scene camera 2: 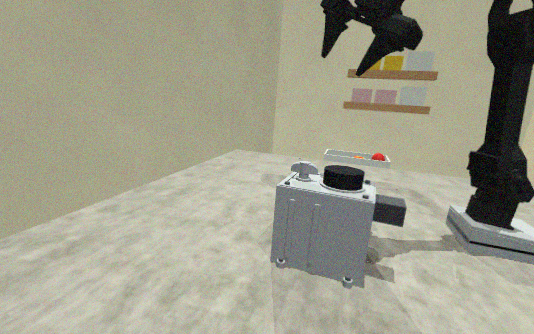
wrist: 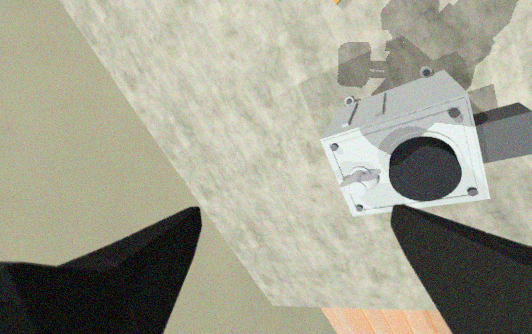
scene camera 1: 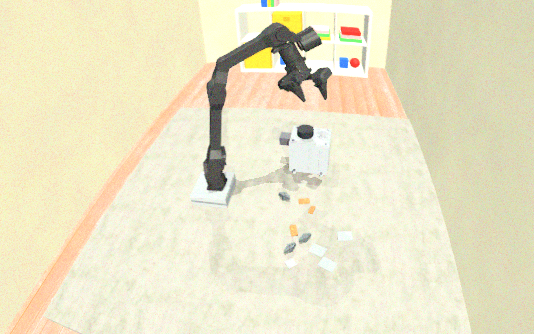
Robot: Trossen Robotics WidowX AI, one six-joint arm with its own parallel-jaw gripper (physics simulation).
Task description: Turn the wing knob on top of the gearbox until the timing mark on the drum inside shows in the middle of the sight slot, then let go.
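Pixels of known places: gripper, fingertip midpoint: [scene camera 2: 339, 66] [wrist: 295, 215] [scene camera 1: 315, 100]; arm's base at its link origin: [scene camera 2: 487, 220] [scene camera 1: 217, 184].
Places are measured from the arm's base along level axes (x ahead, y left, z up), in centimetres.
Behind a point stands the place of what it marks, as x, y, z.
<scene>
The pale grey gearbox [scene camera 1: 310, 155] {31.7, 16.5, 4.3} [scene camera 2: 320, 235] {30.9, 28.8, 2.0} [wrist: 415, 97] {27.6, 16.9, 4.3} stands upright on the mottled surface. Its small light wing knob [scene camera 1: 322, 133] {35.5, 21.8, 11.1} [scene camera 2: 304, 168] {35.5, 23.6, 11.1} [wrist: 361, 178] {35.0, 22.0, 11.1} sits on top, beside a large black round cap [scene camera 1: 305, 131] {29.1, 21.2, 11.6} [scene camera 2: 343, 178] {28.7, 26.1, 11.0} [wrist: 425, 170] {28.6, 22.4, 11.7}. In the wrist view the wing lies roughly sideways, slightly slanted. A dark block [scene camera 1: 285, 138] {21.5, 21.1, 7.7} [scene camera 2: 390, 210] {21.3, 25.3, 6.9} [wrist: 507, 137] {21.2, 22.9, 7.8} juts from one side of the box. My gripper [scene camera 1: 315, 99] {33.0, 13.5, 29.0} [scene camera 2: 341, 65] {33.0, 13.5, 29.0} [wrist: 295, 215] {33.0, 13.5, 29.0} is open and empty, high above the gearbox and apart from the knob. I cannot make out the sight slot or timing mark.
Orange pieces [scene camera 1: 304, 201] {31.7, 0.8, -4.2}, dark stones [scene camera 1: 284, 196] {24.6, 0.6, -2.5} and pale flat tiles [scene camera 1: 327, 264] {42.4, -24.0, -4.5} lie scattered in front of the gearbox. The arm's white base [scene camera 1: 210, 196] {-0.4, -6.1, -0.2} stands left of it in scene view 1. A shallow tray [scene camera 2: 350, 161] holding a red ball [scene camera 2: 378, 157] lies beyond the gearbox.
</scene>
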